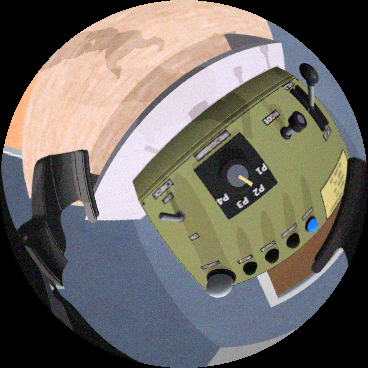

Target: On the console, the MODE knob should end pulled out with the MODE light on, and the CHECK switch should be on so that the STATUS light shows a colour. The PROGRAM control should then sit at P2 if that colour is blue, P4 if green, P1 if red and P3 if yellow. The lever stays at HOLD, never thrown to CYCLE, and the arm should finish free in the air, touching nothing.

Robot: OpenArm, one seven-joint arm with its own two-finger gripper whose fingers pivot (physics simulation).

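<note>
My gripper [183, 204] is open, its two dark fingers wide apart at the left and right edges, with the green console [210, 195] showing between them. The MODE knob [298, 121] stands out from its collar, and the MODE light [312, 224] glows blue. The CHECK switch [172, 216] leans to the OFF side. The STATUS light [220, 283] is grey, without colour. The PROGRAM control [238, 175] has its yellow pointer towards P2. The lever [308, 73] leans to the HOLD end of its slot. No finger visibly touches the console.
Three dark lamps [250, 268] [272, 255] [293, 240] line the console's edge beside the MODE light. A yellow note [334, 185] is near the right finger. A brown panel with a white border [274, 302] lies beyond the lamps. A white strip [117, 196] and a wooden surface [65, 110] lie at upper left.
</note>
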